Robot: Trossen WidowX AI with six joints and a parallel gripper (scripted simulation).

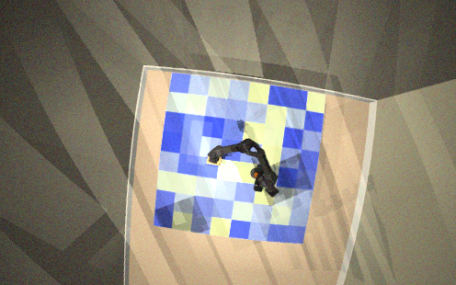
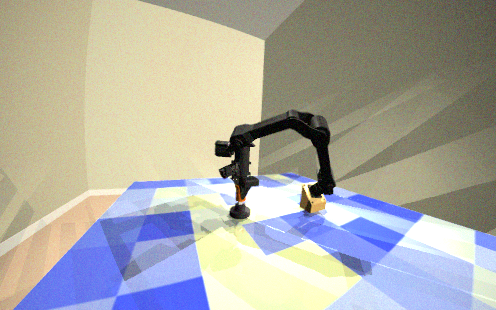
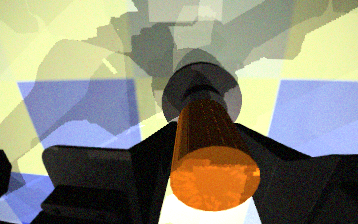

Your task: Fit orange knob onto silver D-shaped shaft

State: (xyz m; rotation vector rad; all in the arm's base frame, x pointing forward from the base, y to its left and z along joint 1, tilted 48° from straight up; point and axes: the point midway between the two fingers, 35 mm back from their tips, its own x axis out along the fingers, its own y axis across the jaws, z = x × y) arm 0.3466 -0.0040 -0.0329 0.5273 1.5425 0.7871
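My gripper tip is 3 cm below the orange knob. The rest, counted from my gripper tip: round dark pedestal 4 cm below.
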